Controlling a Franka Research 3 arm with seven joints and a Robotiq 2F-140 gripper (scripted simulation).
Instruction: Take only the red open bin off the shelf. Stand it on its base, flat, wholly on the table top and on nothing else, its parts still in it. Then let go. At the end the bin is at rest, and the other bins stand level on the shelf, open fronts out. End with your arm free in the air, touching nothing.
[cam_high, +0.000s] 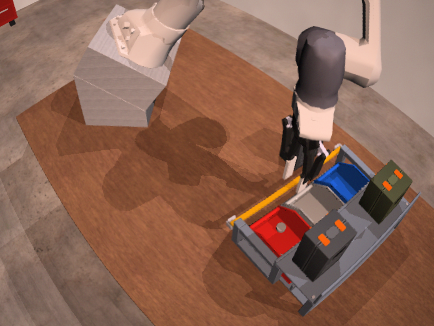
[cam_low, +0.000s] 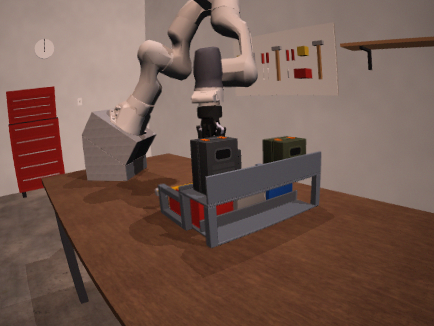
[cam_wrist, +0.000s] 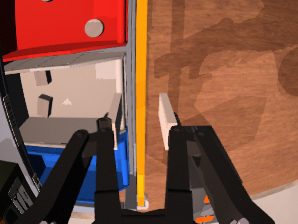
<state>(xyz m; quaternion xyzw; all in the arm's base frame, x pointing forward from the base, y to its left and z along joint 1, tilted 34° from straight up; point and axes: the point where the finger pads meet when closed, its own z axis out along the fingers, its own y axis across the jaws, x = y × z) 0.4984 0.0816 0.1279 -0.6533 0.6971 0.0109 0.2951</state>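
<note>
The yellow bar lies 30 mm below my hand. From my hand the other things lie so: blue bin: 100 mm ahead, 110 mm to the left, 50 mm below; then red bin: 110 mm ahead, 110 mm to the right, 50 mm below; then white bin: 110 mm ahead, 50 mm below.
</note>
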